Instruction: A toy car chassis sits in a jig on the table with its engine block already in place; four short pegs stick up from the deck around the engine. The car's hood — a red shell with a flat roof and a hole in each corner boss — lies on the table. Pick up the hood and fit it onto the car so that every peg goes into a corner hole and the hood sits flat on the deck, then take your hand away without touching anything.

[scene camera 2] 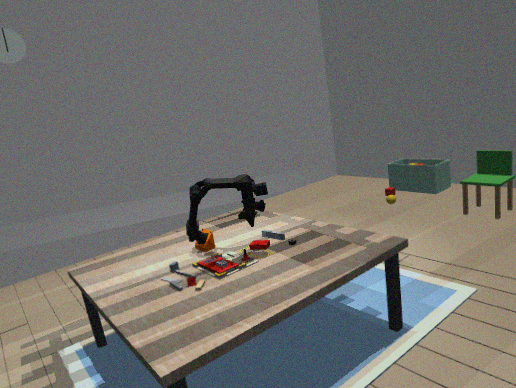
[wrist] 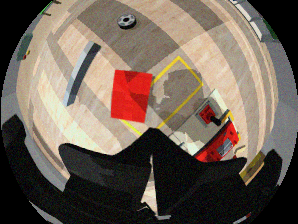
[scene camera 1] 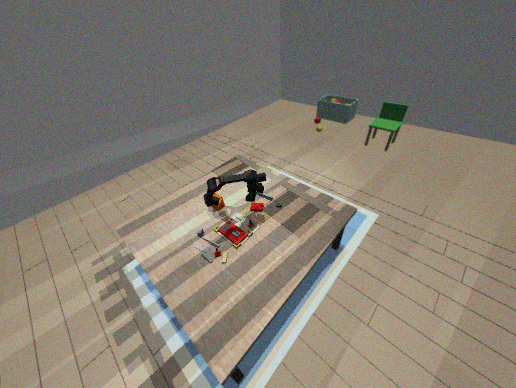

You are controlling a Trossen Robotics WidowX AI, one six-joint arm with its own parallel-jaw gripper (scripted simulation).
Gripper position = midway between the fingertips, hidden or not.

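The gripper (wrist: 152, 132) is shut and holds nothing. There's a red hood (wrist: 130, 89) as well, and there's also a yellow-edged jig (wrist: 193, 134).
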